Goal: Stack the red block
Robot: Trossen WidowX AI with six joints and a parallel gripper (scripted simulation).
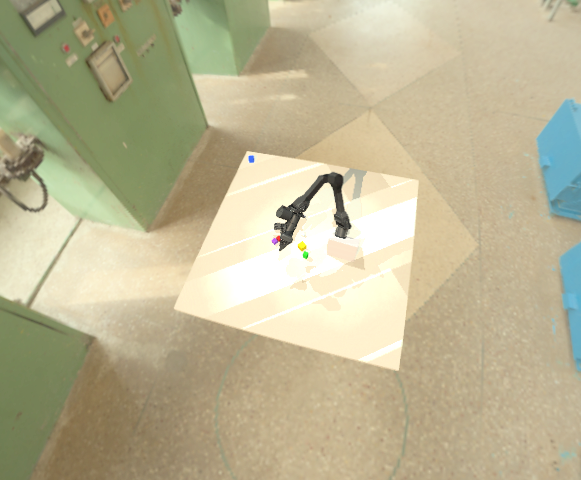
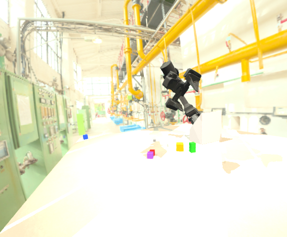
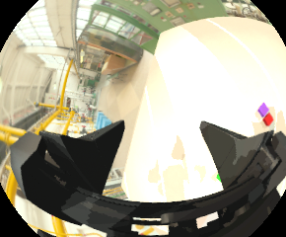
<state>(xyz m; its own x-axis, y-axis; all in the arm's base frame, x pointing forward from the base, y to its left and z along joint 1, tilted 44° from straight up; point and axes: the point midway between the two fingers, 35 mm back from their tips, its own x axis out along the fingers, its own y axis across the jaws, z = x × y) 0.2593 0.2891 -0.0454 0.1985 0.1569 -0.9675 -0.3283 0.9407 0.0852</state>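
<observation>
Now: gripper tip 240 mm above the red block, 180 mm to the left of it and 100 mm short of it. From my gripper tip the other things lie so: purple block 240 mm below, 150 mm to the right, 120 mm ahead; then yellow block 230 mm below, 170 mm to the right, 60 mm behind; then blue block 750 mm to the right, 560 mm ahead, 230 mm below.
</observation>
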